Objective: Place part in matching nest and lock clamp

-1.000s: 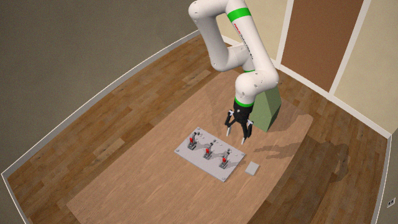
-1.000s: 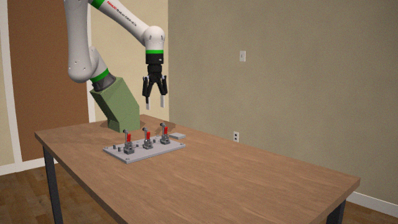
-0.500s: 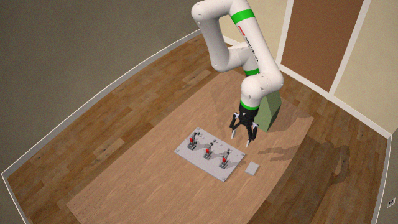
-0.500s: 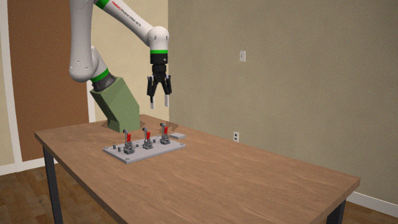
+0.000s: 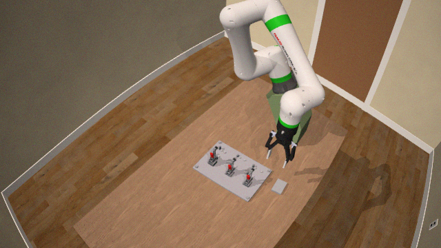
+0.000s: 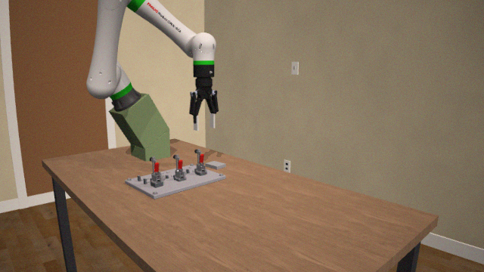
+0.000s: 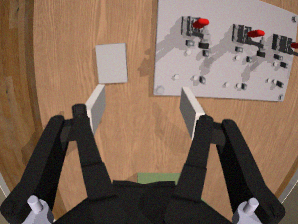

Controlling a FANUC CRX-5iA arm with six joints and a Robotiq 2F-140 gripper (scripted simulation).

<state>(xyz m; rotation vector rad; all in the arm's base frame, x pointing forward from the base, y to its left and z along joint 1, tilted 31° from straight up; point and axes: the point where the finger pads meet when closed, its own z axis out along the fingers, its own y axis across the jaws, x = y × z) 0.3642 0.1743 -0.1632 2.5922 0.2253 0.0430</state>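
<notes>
Right now my hand is 21 cm above the light grey part, 6 cm to the right of it and 1 cm past it. Also, from my hand: grey fixture plate 21 cm below, 19 cm to the right, 8 cm ahead; then toggle clamp 15 cm below, 9 cm ahead, 8 cm to the right.
</notes>
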